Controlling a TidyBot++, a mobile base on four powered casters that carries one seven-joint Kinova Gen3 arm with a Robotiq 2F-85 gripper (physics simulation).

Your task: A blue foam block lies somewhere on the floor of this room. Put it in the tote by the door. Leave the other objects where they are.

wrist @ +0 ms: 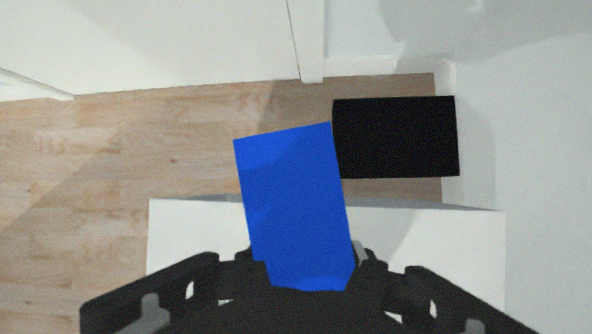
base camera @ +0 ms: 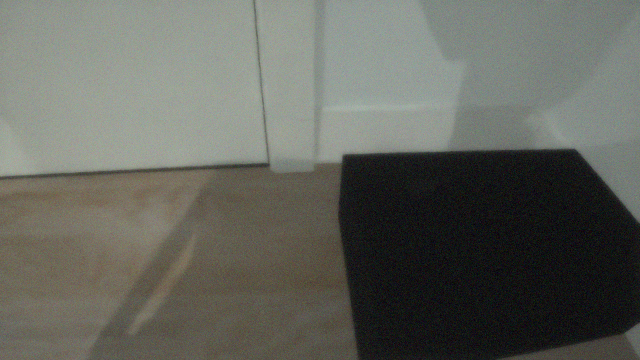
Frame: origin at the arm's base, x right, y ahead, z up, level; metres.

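Where they show: gripper, between the fingertips: (wrist: 311, 252).
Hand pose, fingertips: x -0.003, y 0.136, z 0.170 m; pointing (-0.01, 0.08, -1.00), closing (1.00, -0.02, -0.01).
After its pixels a point has its place.
The blue foam block (wrist: 295, 200) {x -0.010, y 0.173, z 0.225 m} is held between the fingers of my gripper (wrist: 311, 252) {x -0.003, y 0.136, z 0.170 m}, which is shut on it. The block stands out past the fingertips, slightly tilted in the wrist view. A black box-shaped thing, the tote (base camera: 480, 240) {x 0.207, y 0.349, z -0.393 m} (wrist: 395, 137) {x 0.214, y 0.320, z -0.393 m}, stands on the floor by the door frame, in the corner. In the wrist view it is to the right of the block's far end. Its inside is too dark to make out. The gripper does not show in the base camera view.
The white door (base camera: 130, 80) {x -0.222, y 0.483, z -0.244 m} (wrist: 190, 40) {x -0.281, y 0.480, z -0.151 m} is at the back left, with its frame post (base camera: 292, 85) {x -0.023, y 0.481, z -0.257 m} (wrist: 311, 40) {x -0.022, y 0.481, z -0.168 m} left of the tote. A wall (wrist: 545, 150) {x 0.353, y 0.243, z -0.067 m} runs along the right side. The white top of the base (wrist: 195, 225) {x -0.175, y 0.116, z -0.014 m} is under the gripper. Wooden floor (base camera: 240, 260) {x -0.084, y 0.331, z -0.396 m} (wrist: 100, 165) {x -0.707, y 0.219, z -0.396 m} lies before the door.
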